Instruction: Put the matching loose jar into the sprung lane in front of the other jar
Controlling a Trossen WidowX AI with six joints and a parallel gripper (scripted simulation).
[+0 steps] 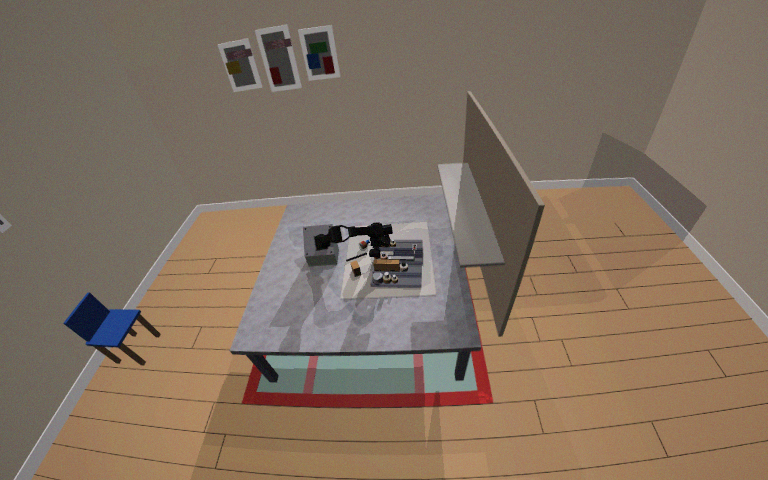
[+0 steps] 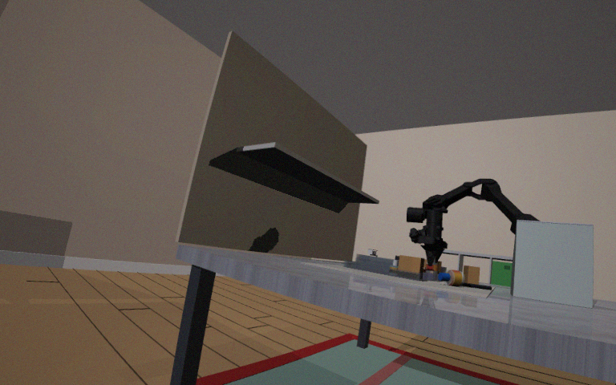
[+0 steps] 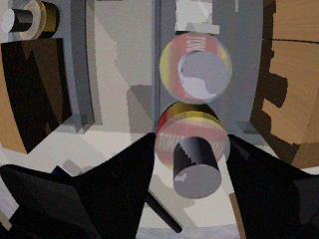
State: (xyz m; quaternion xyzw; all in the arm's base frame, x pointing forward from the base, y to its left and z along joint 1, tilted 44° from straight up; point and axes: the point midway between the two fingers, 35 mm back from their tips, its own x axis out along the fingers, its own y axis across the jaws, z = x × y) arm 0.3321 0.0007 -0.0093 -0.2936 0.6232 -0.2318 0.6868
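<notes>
Right now the thin black rod is 14 cm behind my gripper tip, 2 cm to the left of it and 5 cm below it. Round my gripper tip: brown box: 11 cm behind, 11 cm to the right, 2 cm below; shelf: 51 cm ahead, 9 cm to the left, 32 cm above.
</notes>
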